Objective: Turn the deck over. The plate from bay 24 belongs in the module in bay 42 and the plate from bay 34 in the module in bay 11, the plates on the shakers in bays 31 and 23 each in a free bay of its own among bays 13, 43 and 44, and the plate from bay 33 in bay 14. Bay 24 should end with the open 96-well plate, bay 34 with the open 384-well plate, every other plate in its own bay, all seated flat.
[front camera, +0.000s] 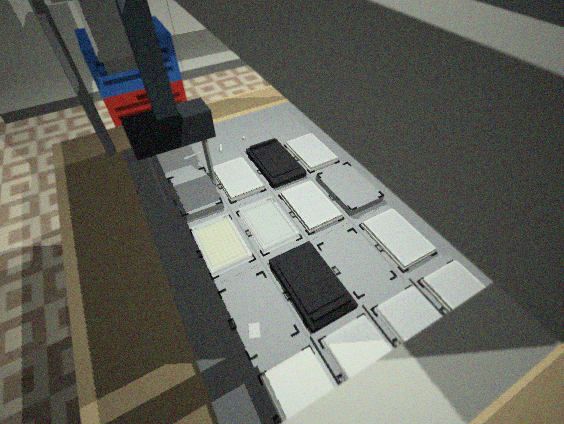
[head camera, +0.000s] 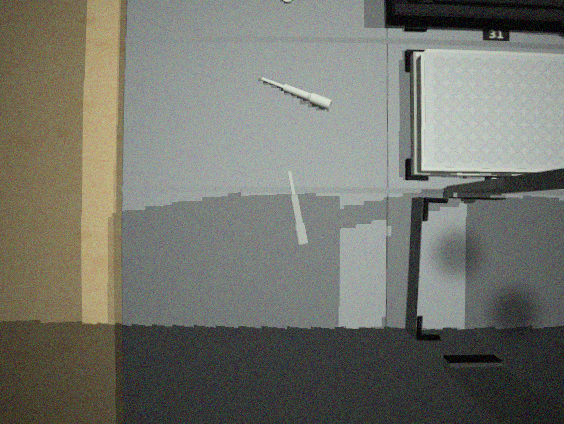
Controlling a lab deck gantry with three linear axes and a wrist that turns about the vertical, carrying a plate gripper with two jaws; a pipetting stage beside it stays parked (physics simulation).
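Places are measured from the robot's base along level axes (x back, y right, z up), in millimetres.
Pixels of known places: gripper, fingertip midpoint: [front camera: 189, 188] [head camera: 470, 277]; robot's base, origin of the base link: [front camera: 170, 185] [head camera: 408, 327].
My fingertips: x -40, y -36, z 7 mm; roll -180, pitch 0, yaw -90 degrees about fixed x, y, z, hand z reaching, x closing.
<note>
For each thing: its top centre in the pictures, then the offset to it from my fingertips. "pt": a spot on its surface instead.
- bay 11, surface spot: [head camera: 442, 270] pt dx +26, dy -7, dz +12 mm
- bay 42, middle of its top: [front camera: 349, 183] dx -188, dy -327, dz +15 mm
- yellowish plate, middle of its top: [front camera: 220, 240] dx -188, dy -7, dz +8 mm
- clear plate, middle of its top: [front camera: 267, 220] dx -188, dy -114, dz +7 mm
My gripper [front camera: 192, 192] [head camera: 473, 274] hangs over the near-left bay at the far end, jaws apart, with no plate visible between them; the front view partly hides it. Below is the grey module of bay 11 [head camera: 442, 270], with corner brackets and no plate visible. A white plate [front camera: 239, 178] [head camera: 492, 112] sits beside it. Black shakers [front camera: 276, 162] [front camera: 312, 285] stand in bays 31 and 23, with no white plate showing on either. The grey module in bay 42 [front camera: 350, 186] looks bare. A white plate [front camera: 398, 239] lies in bay 43. White plates [front camera: 298, 382] [front camera: 356, 345] [front camera: 407, 312] [front camera: 454, 284] fill the near row.
A yellowish plate [front camera: 222, 244], a clear plate [front camera: 269, 224] and white plates [front camera: 311, 206] [front camera: 312, 151] sit in other bays. Loose white tips [head camera: 300, 94] [head camera: 298, 210] lie beside the far bays. A blue and red box [front camera: 142, 92] stands behind. Bays 13 and 33 show bare brackets.
</note>
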